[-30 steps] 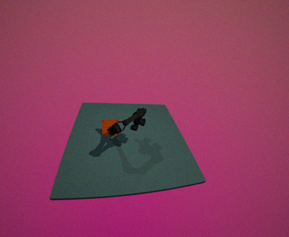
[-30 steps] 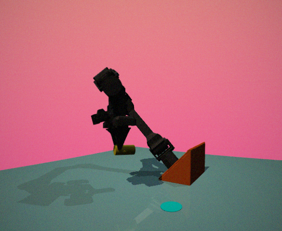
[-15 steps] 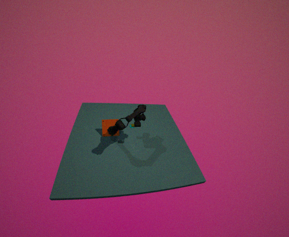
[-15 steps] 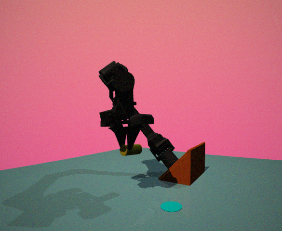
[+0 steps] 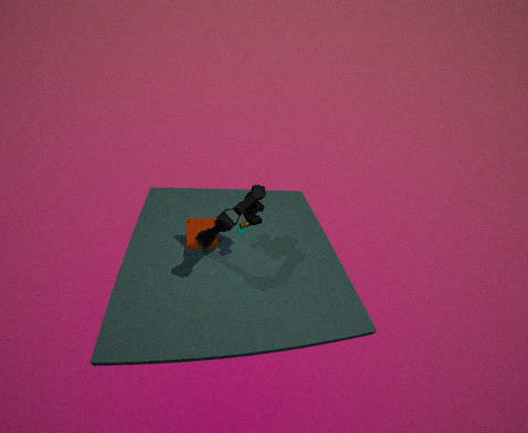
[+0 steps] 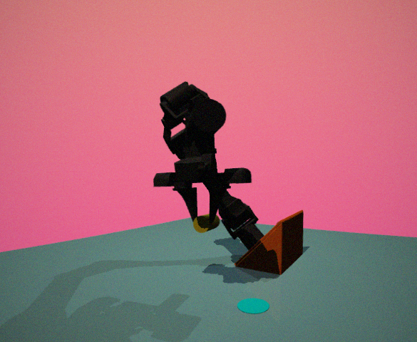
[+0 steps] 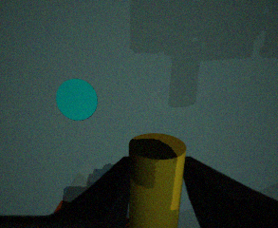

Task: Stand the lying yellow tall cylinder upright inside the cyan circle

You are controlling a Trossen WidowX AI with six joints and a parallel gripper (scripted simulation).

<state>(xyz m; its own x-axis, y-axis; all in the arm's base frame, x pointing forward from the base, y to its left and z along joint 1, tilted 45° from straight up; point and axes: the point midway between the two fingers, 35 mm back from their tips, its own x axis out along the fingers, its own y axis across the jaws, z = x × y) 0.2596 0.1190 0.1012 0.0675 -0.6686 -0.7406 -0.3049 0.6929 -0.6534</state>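
Now: gripper tip 20 mm past the cyan circle, 100 mm to the right of it and 150 mm above it. From my gripper tip the other things lie so: yellow cylinder 20 mm behind, 10 mm to the right.
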